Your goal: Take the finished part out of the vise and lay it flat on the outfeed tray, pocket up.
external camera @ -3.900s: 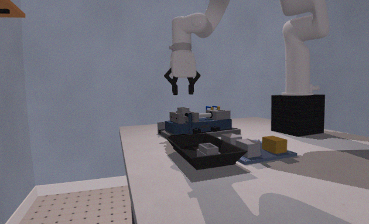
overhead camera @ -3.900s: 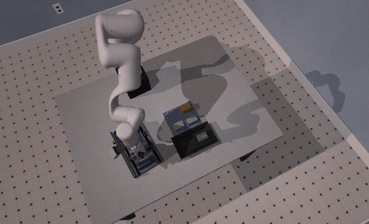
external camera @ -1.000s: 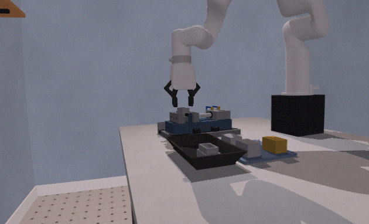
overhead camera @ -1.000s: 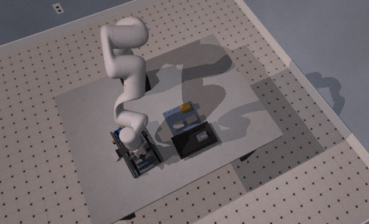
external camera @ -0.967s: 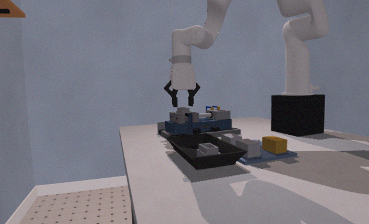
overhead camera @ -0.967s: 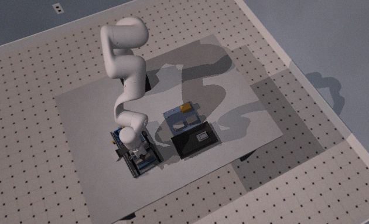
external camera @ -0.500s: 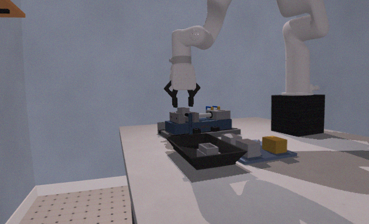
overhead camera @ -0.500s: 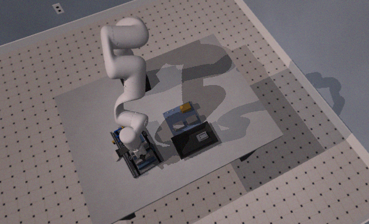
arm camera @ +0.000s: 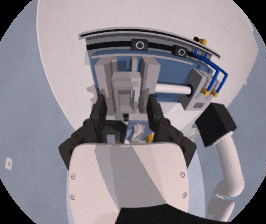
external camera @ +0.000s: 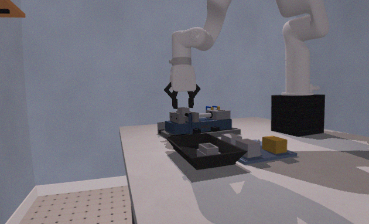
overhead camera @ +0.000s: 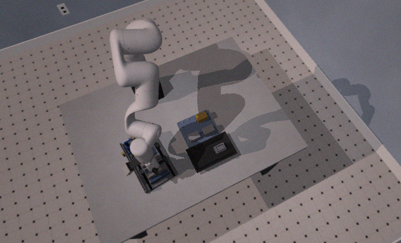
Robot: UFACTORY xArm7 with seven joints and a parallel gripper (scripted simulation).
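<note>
Right now my hand is 90 mm above the blue vise, 70 mm past it and 20 mm to the left of it. Also, from my hand: blue plate (280 mm to the left, 170 mm behind, 130 mm below); then yellow block (310 mm to the left, 220 mm behind, 100 mm below).
</note>
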